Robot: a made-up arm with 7 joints.
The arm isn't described. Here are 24 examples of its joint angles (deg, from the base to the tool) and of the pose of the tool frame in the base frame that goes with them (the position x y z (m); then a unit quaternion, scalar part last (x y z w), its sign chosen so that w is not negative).
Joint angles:
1: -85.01 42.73 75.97 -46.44 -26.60 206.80 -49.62
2: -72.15 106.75 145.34 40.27 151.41 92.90 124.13
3: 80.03 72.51 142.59 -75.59 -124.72 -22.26 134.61
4: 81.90 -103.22 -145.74 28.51 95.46 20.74 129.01
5: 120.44 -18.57 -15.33 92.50 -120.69 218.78 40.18
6: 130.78 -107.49 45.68 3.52 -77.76 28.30 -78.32
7: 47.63 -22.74 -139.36 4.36 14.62 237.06 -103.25
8: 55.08 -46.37 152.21 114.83 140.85 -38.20 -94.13
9: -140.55 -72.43 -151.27 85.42 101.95 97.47 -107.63
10: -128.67 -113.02 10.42 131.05 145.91 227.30 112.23
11: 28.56 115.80 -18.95 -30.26 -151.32 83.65 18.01
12: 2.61 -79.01 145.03 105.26 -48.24 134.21 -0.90
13: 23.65 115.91 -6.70 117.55 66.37 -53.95 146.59
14: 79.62 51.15 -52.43 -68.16 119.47 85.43 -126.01
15: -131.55 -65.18 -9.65 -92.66 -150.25 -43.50 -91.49
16: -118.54 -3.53 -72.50 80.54 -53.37 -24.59 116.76
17: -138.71 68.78 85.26 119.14 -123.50 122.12 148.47
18: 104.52 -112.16 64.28 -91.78 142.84 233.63 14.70
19: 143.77 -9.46 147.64 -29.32 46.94 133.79 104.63
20: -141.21 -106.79 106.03 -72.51 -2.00 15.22 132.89
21: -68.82 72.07 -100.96 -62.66 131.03 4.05 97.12
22: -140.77 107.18 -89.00 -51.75 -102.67 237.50 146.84
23: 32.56 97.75 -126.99 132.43 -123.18 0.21 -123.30
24: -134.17 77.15 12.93 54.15 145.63 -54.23 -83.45
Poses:
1: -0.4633 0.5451 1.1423 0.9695 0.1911 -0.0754 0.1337
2: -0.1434 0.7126 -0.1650 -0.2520 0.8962 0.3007 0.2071
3: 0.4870 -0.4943 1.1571 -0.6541 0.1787 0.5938 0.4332
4: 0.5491 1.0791 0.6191 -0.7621 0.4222 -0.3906 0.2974
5: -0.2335 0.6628 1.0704 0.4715 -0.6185 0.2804 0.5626
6: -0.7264 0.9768 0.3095 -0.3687 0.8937 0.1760 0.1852
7: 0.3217 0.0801 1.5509 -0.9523 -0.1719 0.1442 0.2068
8: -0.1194 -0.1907 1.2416 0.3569 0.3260 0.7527 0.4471
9: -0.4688 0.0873 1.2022 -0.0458 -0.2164 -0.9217 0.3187
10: 0.0801 -0.2189 0.1331 -0.0293 -0.3529 0.0221 0.9349
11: -0.8906 -0.2352 -0.0484 -0.0391 -0.9650 0.0657 0.2507
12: 0.5012 0.1817 1.1487 -0.0336 0.0229 -0.3984 0.9163
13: -0.3356 -0.1741 0.9538 -0.8313 0.4309 0.2011 0.2880
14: -0.4395 -0.7907 0.9307 -0.6217 -0.4587 0.6250 0.1120
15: 0.0458 -0.1653 1.2123 -0.1749 -0.9424 -0.2487 0.1395
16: -0.7426 0.1745 1.3005 -0.8403 -0.2659 -0.3728 0.2902
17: 0.5998 -0.0412 0.5089 0.8463 -0.2961 0.1748 0.4068
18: 0.2137 0.7100 0.7276 0.2266 -0.9223 -0.1066 0.2943
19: -0.2183 0.3352 1.4837 0.0912 -0.6089 -0.5446 0.5695
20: -0.9128 0.1402 0.1465 0.7995 -0.1236 -0.3745 0.4530
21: 0.0898 0.8868 1.0943 0.3442 -0.2859 0.8692 0.2105
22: 0.7578 0.1639 0.3535 -0.1174 -0.4078 -0.2432 0.8722
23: 0.2140 -0.6570 0.2656 -0.5142 -0.8395 0.0808 0.1560
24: 0.7637 0.4217 1.1866 0.6338 0.7683 0.0646 0.0613
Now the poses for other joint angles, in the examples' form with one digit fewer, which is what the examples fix.
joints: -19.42 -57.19 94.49 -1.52 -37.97 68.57 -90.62
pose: 0.816 -0.573 1.217 0.542 0.195 0.759 0.305
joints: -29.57 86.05 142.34 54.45 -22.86 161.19 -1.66
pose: -0.758 0.557 0.377 0.283 -0.636 -0.330 0.638
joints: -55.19 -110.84 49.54 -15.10 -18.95 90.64 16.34
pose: 0.346 -1.048 0.360 0.435 -0.631 0.629 0.130
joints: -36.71 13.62 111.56 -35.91 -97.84 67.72 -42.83
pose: -0.548 -0.308 1.499 0.162 -0.240 0.847 0.445
